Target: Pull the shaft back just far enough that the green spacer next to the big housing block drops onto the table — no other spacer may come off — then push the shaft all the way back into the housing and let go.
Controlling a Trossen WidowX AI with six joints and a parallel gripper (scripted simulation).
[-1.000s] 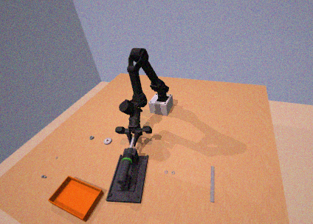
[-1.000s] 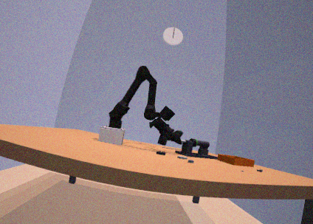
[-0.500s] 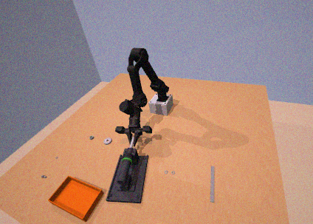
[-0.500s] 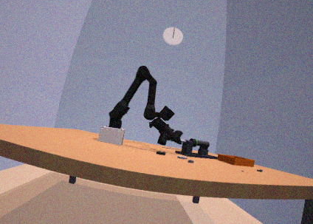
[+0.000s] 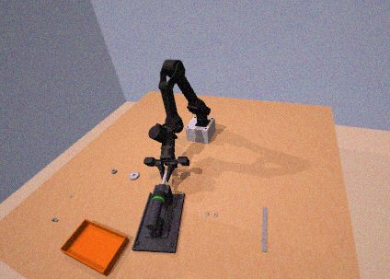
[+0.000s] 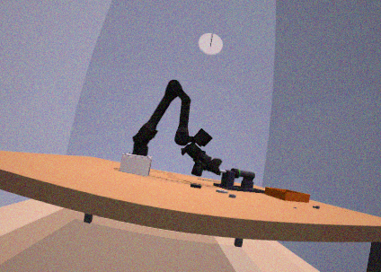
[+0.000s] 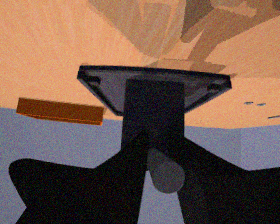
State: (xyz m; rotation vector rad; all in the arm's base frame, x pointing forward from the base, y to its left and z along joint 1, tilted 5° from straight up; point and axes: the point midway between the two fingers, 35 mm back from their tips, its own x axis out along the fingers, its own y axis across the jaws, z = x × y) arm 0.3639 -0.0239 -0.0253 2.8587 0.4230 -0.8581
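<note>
Right now the pale shaft is 3 cm ahead of my gripper tip, 1 cm to the left of it and 2 cm above it. Also, from my gripper tip: black washer (12 cm behind, 16 cm to the right, 6 cm below); green spacer (10 cm ahead, 3 cm to the left, 2 cm above); dark baseplate (13 cm ahead, 4 cm to the left, 1 cm below).
</note>
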